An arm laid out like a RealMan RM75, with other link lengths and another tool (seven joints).
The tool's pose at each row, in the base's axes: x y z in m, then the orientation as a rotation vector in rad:
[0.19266 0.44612 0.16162 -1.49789 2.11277 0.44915]
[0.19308 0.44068 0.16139 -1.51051 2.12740 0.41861]
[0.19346 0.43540 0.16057 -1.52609 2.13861 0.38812]
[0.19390 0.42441 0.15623 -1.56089 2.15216 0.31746]
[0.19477 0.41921 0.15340 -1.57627 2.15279 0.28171]
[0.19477 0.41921 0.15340 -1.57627 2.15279 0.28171]
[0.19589 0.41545 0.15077 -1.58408 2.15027 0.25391]
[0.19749 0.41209 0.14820 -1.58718 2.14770 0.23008]
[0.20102 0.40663 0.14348 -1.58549 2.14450 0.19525]
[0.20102 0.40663 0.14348 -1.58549 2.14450 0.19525]
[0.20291 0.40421 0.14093 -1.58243 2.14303 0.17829]
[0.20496 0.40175 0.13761 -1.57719 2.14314 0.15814]
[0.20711 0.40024 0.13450 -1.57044 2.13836 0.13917]
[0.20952 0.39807 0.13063 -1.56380 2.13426 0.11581]
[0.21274 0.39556 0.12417 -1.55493 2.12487 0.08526]
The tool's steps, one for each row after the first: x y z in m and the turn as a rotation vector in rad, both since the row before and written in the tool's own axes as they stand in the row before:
[0.00423 -0.00223 -0.00264 0.01037 0.02572 -0.00503]
[0.00452 -0.00212 -0.00195 0.00960 0.02490 -0.00812]
[0.01104 -0.00392 -0.00163 0.02518 0.04903 -0.02402]
[0.00551 -0.00230 0.00036 0.01511 0.01981 -0.01390]
[0.00000 0.00000 0.00000 0.00000 0.00000 0.00000]
[0.00416 -0.00201 0.00099 0.01439 0.01158 -0.01008]
[0.00368 -0.00228 0.00130 0.01400 0.00815 -0.00696]
[0.00602 -0.00444 0.00293 0.02298 0.00974 -0.00663]
[0.00000 0.00000 0.00000 0.00000 0.00000 0.00000]
[0.00280 -0.00215 0.00186 0.01214 0.00393 -0.00199]
[0.00313 -0.00215 0.00261 0.01447 0.00538 -0.00064]
[0.00218 -0.00193 0.00285 0.01615 0.00094 -0.00186]
[0.00303 -0.00219 0.00340 0.01845 0.00331 -0.00239]
[0.00425 -0.00243 0.00587 0.02561 0.00166 -0.00484]

